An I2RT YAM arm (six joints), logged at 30 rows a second.
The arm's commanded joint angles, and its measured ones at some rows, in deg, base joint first. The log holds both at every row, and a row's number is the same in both.
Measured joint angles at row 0:
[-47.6, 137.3, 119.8, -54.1, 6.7, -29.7]
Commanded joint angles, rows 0 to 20:
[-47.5, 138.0, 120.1, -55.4, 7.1, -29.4]
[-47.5, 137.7, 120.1, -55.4, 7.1, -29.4]
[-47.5, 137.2, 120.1, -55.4, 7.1, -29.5]
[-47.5, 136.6, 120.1, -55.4, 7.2, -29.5]
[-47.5, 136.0, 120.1, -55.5, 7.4, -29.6]
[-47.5, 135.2, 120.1, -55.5, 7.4, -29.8]
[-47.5, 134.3, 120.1, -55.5, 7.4, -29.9]
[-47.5, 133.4, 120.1, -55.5, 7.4, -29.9]
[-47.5, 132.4, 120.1, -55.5, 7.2, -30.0]
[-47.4, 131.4, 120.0, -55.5, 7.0, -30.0]
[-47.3, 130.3, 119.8, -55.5, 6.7, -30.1]
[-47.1, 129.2, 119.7, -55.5, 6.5, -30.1]
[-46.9, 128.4, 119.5, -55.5, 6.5, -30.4]
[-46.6, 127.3, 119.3, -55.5, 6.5, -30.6]
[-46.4, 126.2, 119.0, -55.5, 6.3, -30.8]
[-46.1, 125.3, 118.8, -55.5, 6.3, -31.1]
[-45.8, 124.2, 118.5, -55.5, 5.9, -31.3]
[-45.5, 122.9, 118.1, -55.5, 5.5, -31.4]
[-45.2, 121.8, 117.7, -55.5, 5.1, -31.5]
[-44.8, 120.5, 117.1, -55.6, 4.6, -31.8]
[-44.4, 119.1, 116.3, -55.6, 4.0, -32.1]
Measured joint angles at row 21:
[-45.6, 122.5, 118.5, -54.0, 6.2, -31.1]
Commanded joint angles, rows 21 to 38:
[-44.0, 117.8, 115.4, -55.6, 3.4, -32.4]
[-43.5, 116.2, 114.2, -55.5, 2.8, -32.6]
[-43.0, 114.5, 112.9, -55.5, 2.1, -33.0]
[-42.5, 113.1, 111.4, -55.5, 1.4, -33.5]
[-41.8, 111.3, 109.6, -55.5, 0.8, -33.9]
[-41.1, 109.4, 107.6, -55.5, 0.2, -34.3]
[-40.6, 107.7, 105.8, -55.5, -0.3, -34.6]
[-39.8, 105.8, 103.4, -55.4, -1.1, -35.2]
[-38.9, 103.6, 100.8, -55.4, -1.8, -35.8]
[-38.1, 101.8, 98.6, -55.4, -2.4, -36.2]
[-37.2, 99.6, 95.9, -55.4, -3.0, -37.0]
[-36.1, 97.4, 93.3, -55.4, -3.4, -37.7]
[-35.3, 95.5, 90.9, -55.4, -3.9, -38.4]
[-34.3, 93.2, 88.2, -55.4, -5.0, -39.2]
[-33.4, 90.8, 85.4, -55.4, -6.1, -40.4]
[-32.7, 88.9, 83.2, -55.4, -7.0, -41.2]
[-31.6, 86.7, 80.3, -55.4, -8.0, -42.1]
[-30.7, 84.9, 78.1, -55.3, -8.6, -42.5]
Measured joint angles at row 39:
[-32.4, 89.2, 82.7, -54.2, -4.4, -39.2]
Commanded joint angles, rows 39 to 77:
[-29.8, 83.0, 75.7, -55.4, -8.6, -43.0]
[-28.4, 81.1, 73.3, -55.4, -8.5, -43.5]
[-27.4, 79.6, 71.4, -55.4, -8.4, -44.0]
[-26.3, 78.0, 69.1, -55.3, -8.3, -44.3]
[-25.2, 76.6, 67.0, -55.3, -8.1, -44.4]
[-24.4, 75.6, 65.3, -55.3, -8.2, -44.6]
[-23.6, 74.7, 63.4, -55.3, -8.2, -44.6]
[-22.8, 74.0, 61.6, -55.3, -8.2, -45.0]
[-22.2, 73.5, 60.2, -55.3, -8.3, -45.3]
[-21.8, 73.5, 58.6, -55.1, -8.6, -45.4]
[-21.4, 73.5, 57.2, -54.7, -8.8, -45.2]
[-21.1, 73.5, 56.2, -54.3, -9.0, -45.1]
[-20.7, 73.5, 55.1, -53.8, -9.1, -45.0]
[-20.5, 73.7, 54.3, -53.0, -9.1, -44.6]
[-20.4, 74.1, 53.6, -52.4, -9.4, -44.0]
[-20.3, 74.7, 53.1, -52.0, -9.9, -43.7]
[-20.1, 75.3, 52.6, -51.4, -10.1, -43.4]
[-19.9, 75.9, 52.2, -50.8, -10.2, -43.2]
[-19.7, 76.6, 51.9, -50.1, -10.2, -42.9]
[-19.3, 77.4, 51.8, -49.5, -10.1, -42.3]
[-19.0, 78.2, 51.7, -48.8, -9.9, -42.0]
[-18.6, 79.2, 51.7, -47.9, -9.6, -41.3]
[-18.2, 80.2, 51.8, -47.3, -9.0, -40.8]
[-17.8, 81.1, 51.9, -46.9, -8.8, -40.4]
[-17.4, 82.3, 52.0, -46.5, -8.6, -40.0]
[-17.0, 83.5, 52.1, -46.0, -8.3, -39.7]
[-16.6, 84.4, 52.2, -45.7, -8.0, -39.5]
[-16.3, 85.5, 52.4, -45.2, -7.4, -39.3]
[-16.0, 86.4, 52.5, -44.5, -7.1, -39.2]
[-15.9, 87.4, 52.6, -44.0, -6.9, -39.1]
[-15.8, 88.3, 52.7, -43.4, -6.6, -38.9]
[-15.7, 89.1, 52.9, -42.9, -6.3, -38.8]
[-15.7, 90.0, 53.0, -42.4, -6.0, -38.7]
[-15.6, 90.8, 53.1, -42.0, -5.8, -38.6]
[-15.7, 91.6, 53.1, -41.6, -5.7, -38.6]
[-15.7, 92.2, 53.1, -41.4, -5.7, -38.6]
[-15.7, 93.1, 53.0, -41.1, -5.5, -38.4]
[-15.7, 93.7, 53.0, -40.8, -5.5, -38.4]
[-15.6, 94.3, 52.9, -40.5, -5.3, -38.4]
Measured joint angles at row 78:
[-16.0, 92.8, 52.7, -41.5, -6.1, -39.2]
